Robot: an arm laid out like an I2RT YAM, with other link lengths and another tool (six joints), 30 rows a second.
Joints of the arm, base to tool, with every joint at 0 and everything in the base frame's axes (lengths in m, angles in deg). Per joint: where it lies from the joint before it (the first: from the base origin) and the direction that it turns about. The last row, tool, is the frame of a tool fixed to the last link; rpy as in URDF.
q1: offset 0 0 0.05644 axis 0 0 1
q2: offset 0.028 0.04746 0.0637 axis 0 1 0
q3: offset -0.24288 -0.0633 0 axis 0 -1 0
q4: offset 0.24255 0.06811 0.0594 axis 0 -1 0
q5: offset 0.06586 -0.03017 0.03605 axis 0 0 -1
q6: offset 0.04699 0 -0.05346 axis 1 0 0
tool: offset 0.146 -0.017 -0.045 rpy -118.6 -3.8 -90
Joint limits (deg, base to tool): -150..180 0..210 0..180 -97..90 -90..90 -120..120
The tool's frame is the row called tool.
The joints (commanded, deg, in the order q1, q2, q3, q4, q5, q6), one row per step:
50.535 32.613 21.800 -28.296 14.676 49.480
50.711 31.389 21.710 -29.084 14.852 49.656
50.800 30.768 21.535 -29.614 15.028 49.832
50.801 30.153 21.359 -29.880 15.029 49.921
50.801 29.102 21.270 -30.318 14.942 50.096
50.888 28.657 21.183 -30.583 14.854 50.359
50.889 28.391 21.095 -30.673 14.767 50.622
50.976 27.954 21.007 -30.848 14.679 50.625
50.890 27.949 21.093 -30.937 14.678 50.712
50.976 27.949 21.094 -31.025 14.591 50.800
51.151 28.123 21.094 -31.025 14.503 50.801
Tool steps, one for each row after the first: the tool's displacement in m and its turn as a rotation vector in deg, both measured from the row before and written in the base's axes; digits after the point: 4 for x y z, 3 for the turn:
-0.0013 -0.0012 0.0016 0.316 -0.231 -0.068
-0.0011 -0.0015 -0.0005 -0.016 0.042 -0.155
-0.0006 -0.0006 0.0002 0.194 -0.072 -0.054
-0.0007 -0.0002 0.0018 0.559 -0.215 -0.037
-0.0010 0.0001 0.0002 0.285 0.096 -0.001
-0.0005 0.0002 0.0001 0.281 0.099 -0.087
-0.0007 0.0001 0.0004 0.171 -0.066 0.155
0.0002 -0.0002 0.0004 0.061 0.037 -0.137
-0.0007 0.0003 -0.0003 0.026 0.134 0.102
-0.0009 0.0005 -0.0006 -0.101 0.152 0.244

